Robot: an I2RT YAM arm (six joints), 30 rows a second.
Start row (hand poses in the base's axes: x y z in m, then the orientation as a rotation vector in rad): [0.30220 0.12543 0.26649 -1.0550 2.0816 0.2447]
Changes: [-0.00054 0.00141 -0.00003 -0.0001 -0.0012 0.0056]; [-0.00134 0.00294 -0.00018 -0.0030 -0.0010 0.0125]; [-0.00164 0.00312 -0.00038 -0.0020 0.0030 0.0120]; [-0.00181 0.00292 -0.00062 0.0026 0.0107 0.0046]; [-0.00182 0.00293 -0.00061 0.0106 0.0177 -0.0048]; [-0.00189 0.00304 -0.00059 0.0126 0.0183 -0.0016]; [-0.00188 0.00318 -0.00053 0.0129 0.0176 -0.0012]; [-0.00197 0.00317 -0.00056 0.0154 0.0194 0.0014]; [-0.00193 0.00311 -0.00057 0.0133 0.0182 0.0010]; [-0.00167 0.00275 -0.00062 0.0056 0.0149 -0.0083]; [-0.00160 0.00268 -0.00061 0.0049 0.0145 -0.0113]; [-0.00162 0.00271 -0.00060 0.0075 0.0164 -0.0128]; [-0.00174 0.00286 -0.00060 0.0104 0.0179 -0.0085]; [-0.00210 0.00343 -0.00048 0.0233 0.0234 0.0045]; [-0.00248 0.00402 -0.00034 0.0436 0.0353 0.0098]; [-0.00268 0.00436 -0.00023 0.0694 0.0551 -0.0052]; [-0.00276 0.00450 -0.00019 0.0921 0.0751 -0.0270]
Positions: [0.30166 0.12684 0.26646 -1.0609 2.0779 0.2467]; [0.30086 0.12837 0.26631 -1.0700 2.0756 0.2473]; [0.30056 0.12855 0.26611 -1.0692 2.0791 0.2504]; [0.30039 0.12835 0.26587 -1.0592 2.0881 0.2558]; [0.30038 0.12836 0.26588 -1.0449 2.0962 0.2633]; [0.30031 0.12847 0.26590 -1.0472 2.0945 0.2673]; [0.30032 0.12861 0.26596 -1.0474 2.0936 0.2674]; [0.30023 0.12860 0.26593 -1.0488 2.0931 0.2723]; [0.30027 0.12854 0.26592 -1.0495 2.0930 0.2692]; [0.30053 0.12818 0.26587 -1.0440 2.0970 0.2548]; [0.30060 0.12811 0.26588 -1.0411 2.0983 0.2524]; [0.30058 0.12814 0.26589 -1.0381 2.0999 0.2554]; [0.30046 0.12829 0.26589 -1.0411 2.0982 0.2613]; [0.30010 0.12886 0.26601 -1.0477 2.0925 0.2841]; [0.29972 0.12945 0.26615 -1.0419 2.0936 0.3143]; [0.29952 0.12979 0.26626 -1.0116 2.1091 0.3445]; [0.29944 0.12993 0.26630 -0.9755 2.1287 0.3682]
